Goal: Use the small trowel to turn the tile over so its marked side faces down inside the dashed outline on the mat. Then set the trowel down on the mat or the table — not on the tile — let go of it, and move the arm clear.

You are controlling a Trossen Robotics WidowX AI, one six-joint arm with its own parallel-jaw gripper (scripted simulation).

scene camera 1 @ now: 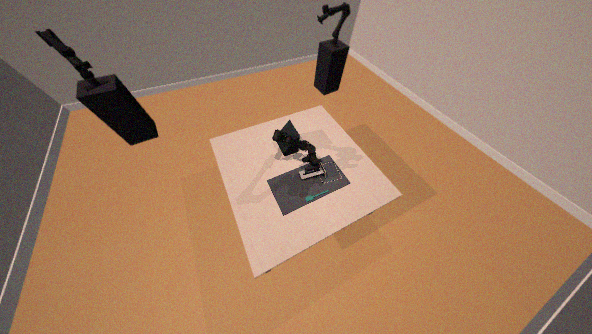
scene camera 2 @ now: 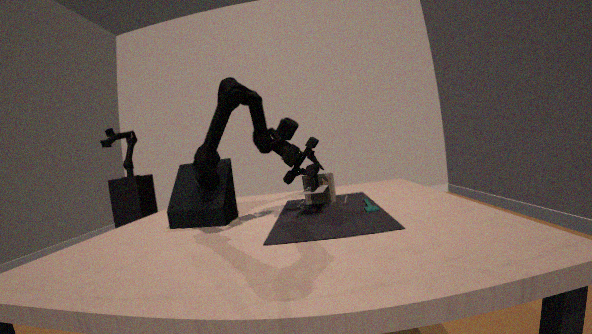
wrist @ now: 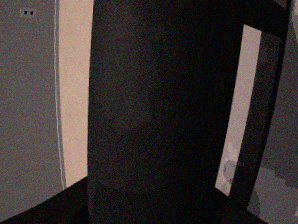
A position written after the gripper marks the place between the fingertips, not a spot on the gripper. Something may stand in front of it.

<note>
In view: the gripper point(scene camera 2: 320, 174) and a dark mat point(scene camera 1: 289, 189).
The gripper also shows in the wrist view point(wrist: 148, 179).
</note>
